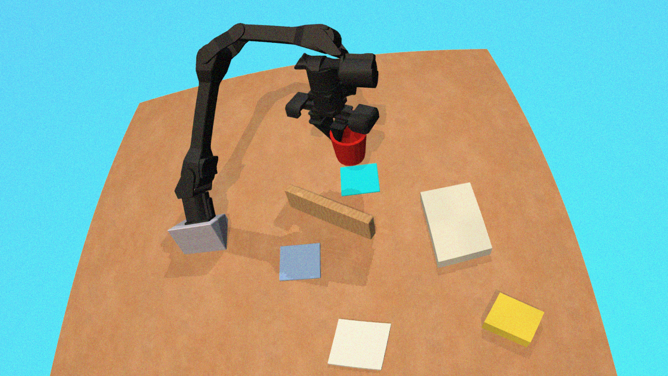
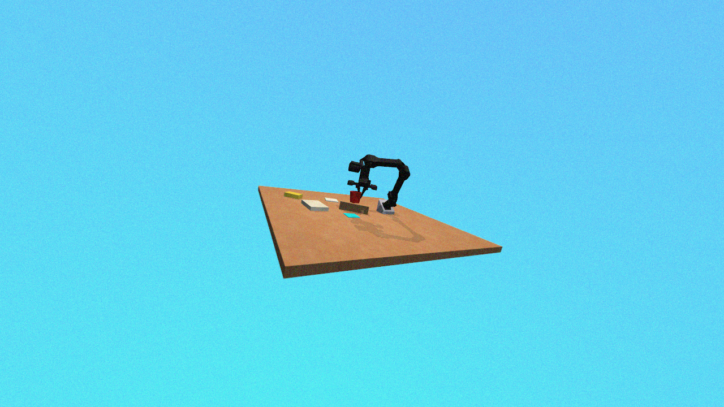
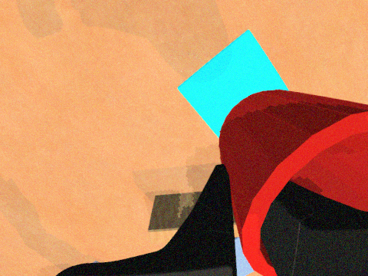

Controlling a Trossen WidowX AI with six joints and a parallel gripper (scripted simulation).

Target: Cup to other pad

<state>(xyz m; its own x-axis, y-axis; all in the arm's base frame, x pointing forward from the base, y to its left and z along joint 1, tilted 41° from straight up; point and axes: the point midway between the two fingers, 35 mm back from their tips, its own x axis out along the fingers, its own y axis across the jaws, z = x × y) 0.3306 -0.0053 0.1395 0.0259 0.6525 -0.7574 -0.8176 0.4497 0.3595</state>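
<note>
Now: gripper tip 130 mm above the cyan pad, 30 mm short of it and 10 mm to the left of it. The rest, counted from my gripper tip: blue pad: 200 mm to the right, 130 mm below, 120 mm behind; wooden bar: 100 mm to the right, 100 mm below, 40 mm behind; red cup: 20 mm to the right, 20 mm ahead.
</note>
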